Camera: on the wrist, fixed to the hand. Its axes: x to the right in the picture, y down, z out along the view.
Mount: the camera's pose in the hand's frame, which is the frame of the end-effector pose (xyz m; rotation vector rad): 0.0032 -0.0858 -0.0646 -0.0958 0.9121 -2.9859
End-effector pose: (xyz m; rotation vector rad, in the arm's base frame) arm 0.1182 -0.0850 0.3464 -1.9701 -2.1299 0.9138
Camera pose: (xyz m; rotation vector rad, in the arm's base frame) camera 0.0722 -0.0576 0.4396 1.4044 -1.5165 -0.6251
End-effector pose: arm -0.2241 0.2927 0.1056 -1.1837 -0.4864 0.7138
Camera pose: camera -0.1568 0.2350 0.1664 0.2298 -0.8003 -2.2417
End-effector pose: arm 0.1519 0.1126 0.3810 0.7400 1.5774 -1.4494
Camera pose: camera 0.0639 0.1624 0.4174 0.9791 -0.9484 0.6720
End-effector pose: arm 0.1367 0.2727 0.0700 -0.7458 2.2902 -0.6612
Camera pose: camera 0.1185 0.2260 0.1651 1.8632 0.3938 0.8725
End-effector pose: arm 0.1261 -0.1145 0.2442 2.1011 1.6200 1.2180
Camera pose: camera 0.0202 -0.0995 0.2337 -1.7492 1.9205 0.3348
